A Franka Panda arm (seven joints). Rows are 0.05 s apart.
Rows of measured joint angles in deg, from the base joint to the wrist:
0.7 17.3 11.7 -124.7 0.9 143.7 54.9
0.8 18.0 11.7 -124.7 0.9 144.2 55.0
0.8 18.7 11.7 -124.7 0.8 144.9 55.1
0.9 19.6 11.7 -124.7 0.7 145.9 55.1
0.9 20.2 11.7 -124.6 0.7 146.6 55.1
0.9 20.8 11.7 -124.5 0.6 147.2 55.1
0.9 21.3 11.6 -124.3 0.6 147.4 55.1
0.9 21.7 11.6 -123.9 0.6 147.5 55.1
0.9 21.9 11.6 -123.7 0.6 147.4 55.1
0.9 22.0 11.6 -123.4 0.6 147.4 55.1
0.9 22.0 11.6 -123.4 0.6 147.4 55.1
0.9 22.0 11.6 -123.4 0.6 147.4 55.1
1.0 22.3 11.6 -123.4 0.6 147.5 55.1
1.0 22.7 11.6 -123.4 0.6 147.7 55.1
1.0 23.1 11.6 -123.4 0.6 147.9 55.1
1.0 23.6 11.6 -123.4 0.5 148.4 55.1
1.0 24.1 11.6 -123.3 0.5 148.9 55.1
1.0 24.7 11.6 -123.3 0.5 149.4 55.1
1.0 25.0 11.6 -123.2 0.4 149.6 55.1
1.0 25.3 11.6 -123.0 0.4 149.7 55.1
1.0 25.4 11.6 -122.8 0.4 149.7 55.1
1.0 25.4 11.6 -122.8 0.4 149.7 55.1
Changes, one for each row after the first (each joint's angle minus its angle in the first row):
0.1 0.7 0.0 0.0 0.0 0.5 0.1
0.1 1.4 0.0 0.0 -0.1 1.2 0.2
0.2 2.3 0.0 0.0 -0.2 2.2 0.2
0.2 2.9 0.0 0.1 -0.2 2.9 0.2
0.2 3.5 0.0 0.2 -0.3 3.5 0.2
0.2 4.0 -0.1 0.4 -0.3 3.7 0.2
0.2 4.4 -0.1 0.8 -0.3 3.8 0.2
0.2 4.6 -0.1 1.0 -0.3 3.7 0.2
0.2 4.7 -0.1 1.3 -0.3 3.7 0.2
0.2 4.7 -0.1 1.3 -0.3 3.7 0.2
0.2 4.7 -0.1 1.3 -0.3 3.7 0.2
0.3 5.0 -0.1 1.3 -0.3 3.8 0.2
0.3 5.4 -0.1 1.3 -0.3 4.0 0.2
0.3 5.8 -0.1 1.3 -0.3 4.2 0.2
0.3 6.3 -0.1 1.3 -0.4 4.7 0.2
0.3 6.8 -0.1 1.4 -0.4 5.2 0.2
0.3 7.4 -0.1 1.4 -0.4 5.7 0.2
0.3 7.7 -0.1 1.5 -0.5 5.9 0.2
0.3 8.0 -0.1 1.7 -0.5 6.0 0.2
0.3 8.1 -0.1 1.9 -0.5 6.0 0.2
0.3 8.1 -0.1 1.9 -0.5 6.0 0.2

